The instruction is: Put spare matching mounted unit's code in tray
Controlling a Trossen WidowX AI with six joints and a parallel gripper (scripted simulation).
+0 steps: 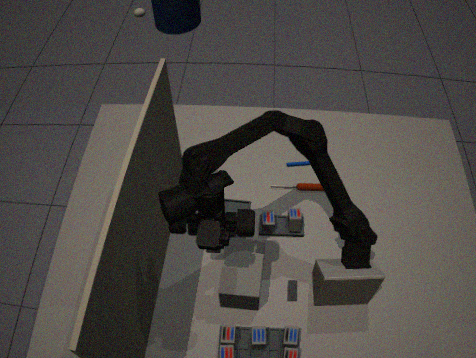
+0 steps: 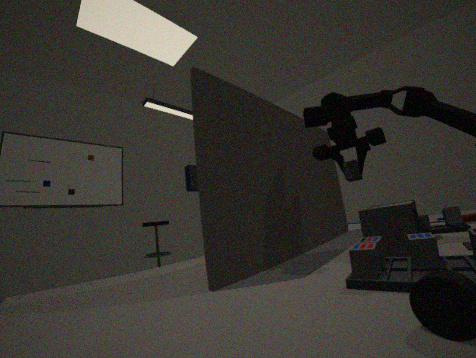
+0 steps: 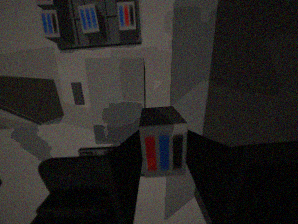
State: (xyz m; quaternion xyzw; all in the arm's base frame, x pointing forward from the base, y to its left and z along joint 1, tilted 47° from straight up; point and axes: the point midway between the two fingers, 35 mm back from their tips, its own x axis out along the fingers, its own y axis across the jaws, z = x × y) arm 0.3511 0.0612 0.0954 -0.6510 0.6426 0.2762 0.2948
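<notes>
My gripper tip is now 3 cm past the flat grey tray, 17 cm to the left of it and 18 cm above it. Also, from my gripper tip: tall dark panel: 16 cm ahead, 4 cm above; mounted unit: 7 cm behind, 3 cm to the left, 14 cm below; grey spare: 2 cm above.
</notes>
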